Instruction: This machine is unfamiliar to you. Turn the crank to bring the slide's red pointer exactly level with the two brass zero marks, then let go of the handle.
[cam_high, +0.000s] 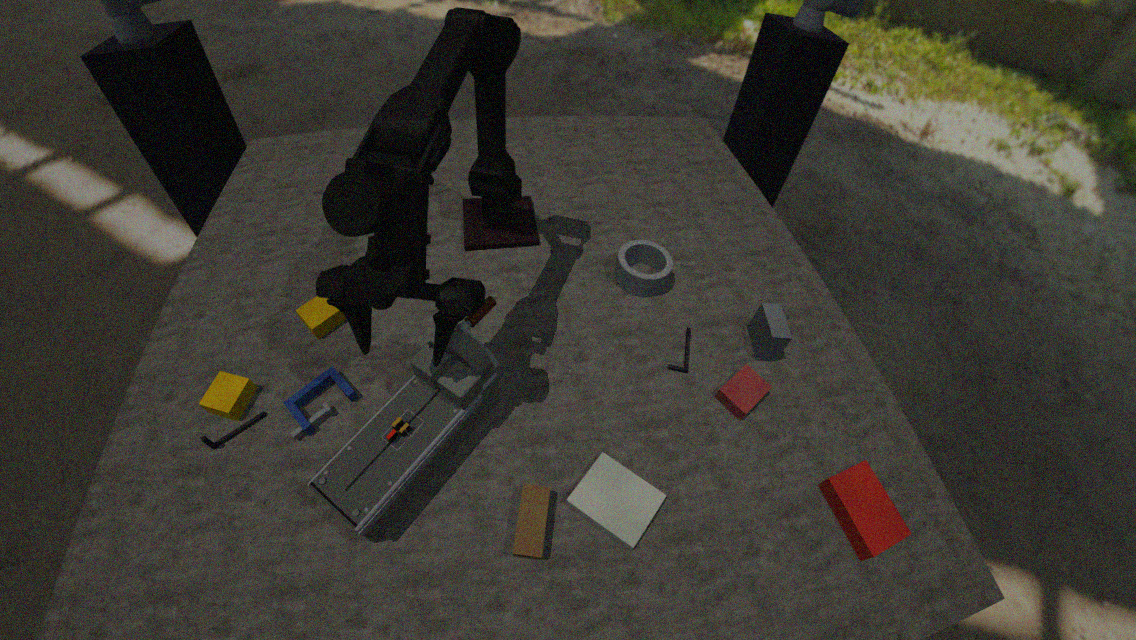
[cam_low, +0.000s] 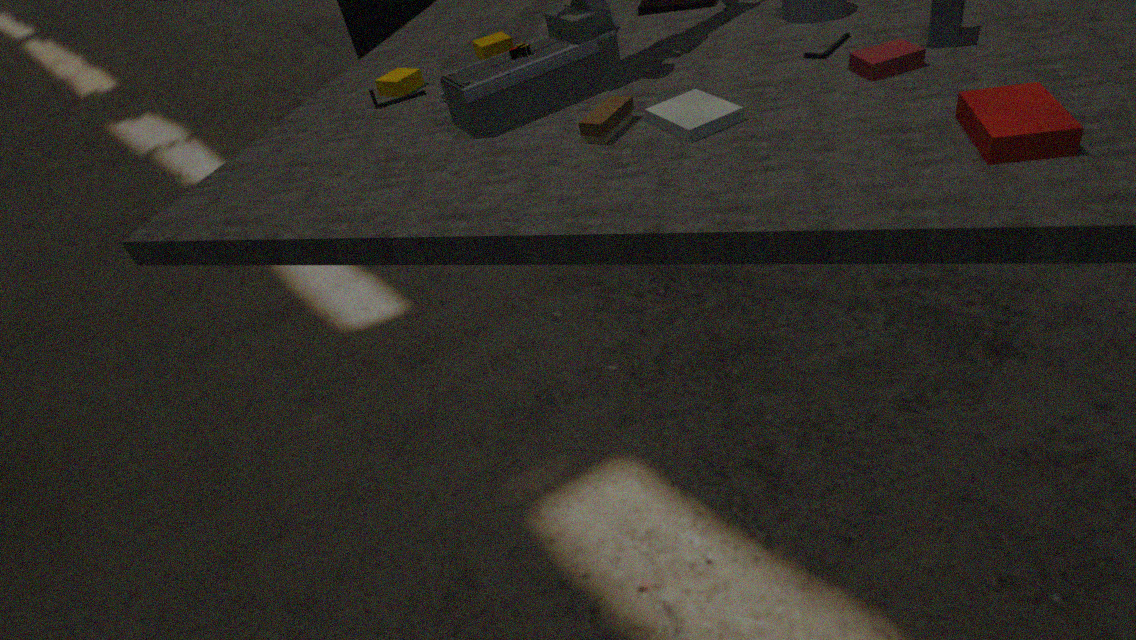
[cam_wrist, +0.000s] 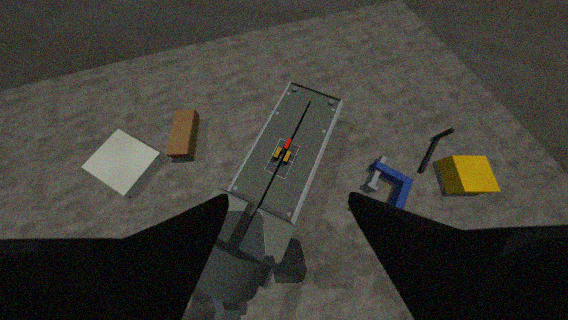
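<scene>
My gripper tip is now 10 cm past the brown crank handle, 9 cm to the right of it and 4 cm above it. The rest, counted from my gripper tip: white plate: 15 cm ahead, 26 cm to the left, 14 cm below; red pointer: 7 cm ahead, 2 cm to the right, 7 cm below; brown block: 17 cm ahead, 15 cm to the left, 14 cm below.
</scene>
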